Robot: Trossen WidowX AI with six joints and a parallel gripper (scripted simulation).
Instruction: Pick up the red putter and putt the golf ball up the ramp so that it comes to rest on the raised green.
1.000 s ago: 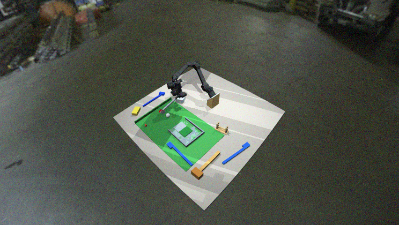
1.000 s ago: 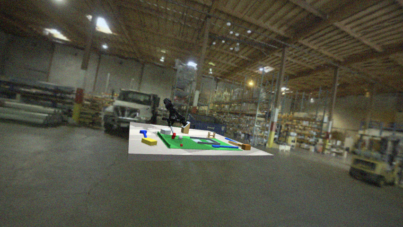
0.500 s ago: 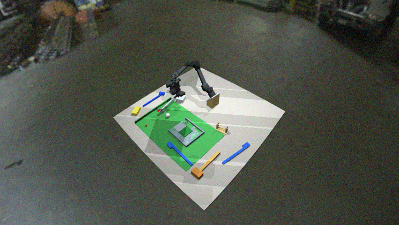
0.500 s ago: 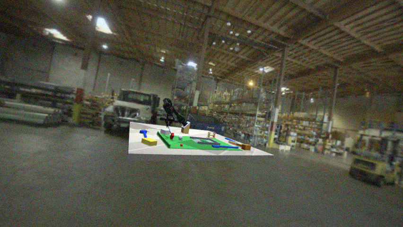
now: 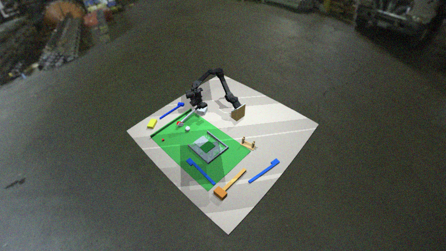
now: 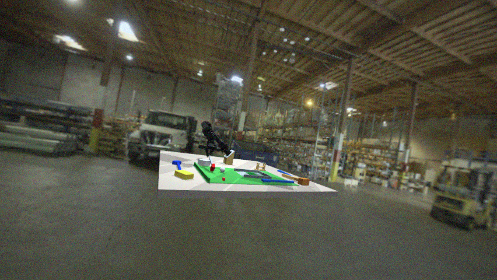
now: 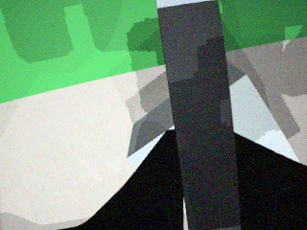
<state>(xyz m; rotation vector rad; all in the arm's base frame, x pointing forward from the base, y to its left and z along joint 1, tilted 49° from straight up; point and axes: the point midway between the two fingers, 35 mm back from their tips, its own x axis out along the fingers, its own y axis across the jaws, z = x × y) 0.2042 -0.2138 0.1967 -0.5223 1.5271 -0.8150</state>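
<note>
Now: the red putter 120 mm ahead of my gripper tip and 10 mm to the right of it. From my gripper tip the other things lie so: white golf ball (210 mm ahead, 60 mm to the left, 50 mm below); then red marker (440 mm ahead, 60 mm below, 20 mm to the right); then white block (50 mm below, 40 mm behind, 10 mm to the right).
</note>
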